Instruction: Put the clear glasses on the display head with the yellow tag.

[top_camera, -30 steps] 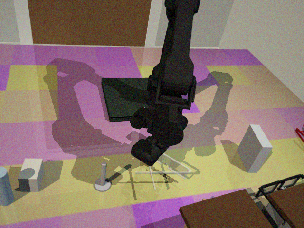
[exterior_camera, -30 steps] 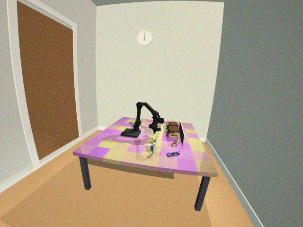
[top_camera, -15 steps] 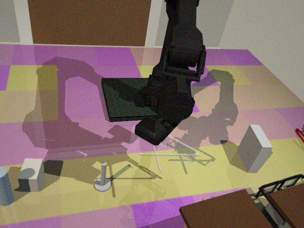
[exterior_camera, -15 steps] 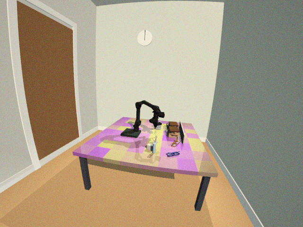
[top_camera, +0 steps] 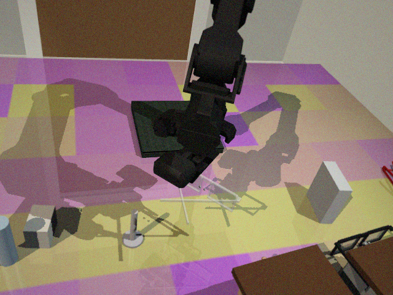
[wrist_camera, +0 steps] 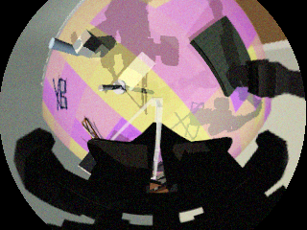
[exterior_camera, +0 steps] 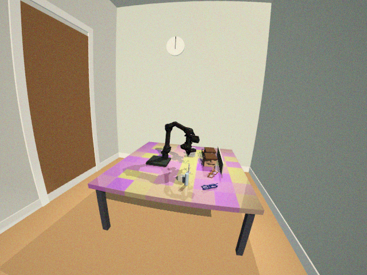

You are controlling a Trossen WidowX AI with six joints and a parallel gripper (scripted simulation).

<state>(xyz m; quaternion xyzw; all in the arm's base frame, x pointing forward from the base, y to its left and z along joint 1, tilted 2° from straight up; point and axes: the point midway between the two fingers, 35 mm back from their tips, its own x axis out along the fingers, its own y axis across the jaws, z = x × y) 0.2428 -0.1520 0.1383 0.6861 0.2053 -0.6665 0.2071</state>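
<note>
Right now the grey post is 10 mm ahead of my gripper tip, 110 mm to the right of it and 100 mm below it. The rest, counted from my gripper tip: display head: 220 mm ahead, 80 mm to the left, 60 mm below; then blue cylinder: 10 mm behind, 330 mm to the right, 70 mm below; then grey box: 60 mm ahead, 330 mm to the left, 60 mm below.
</note>
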